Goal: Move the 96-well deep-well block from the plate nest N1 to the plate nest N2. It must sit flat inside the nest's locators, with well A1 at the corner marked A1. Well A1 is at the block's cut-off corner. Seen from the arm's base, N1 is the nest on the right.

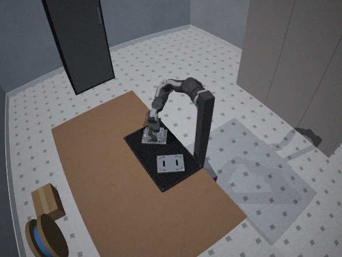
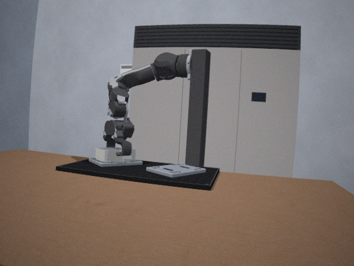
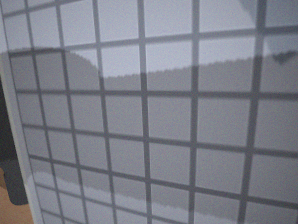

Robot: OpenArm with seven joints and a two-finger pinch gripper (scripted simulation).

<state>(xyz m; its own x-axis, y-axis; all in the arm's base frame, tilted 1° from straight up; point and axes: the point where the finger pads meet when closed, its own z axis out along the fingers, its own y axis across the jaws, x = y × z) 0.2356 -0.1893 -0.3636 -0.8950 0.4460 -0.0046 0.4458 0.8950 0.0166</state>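
My hand is right at the white deep-well block. From my hand the other things lie so: nest 30 mm below.
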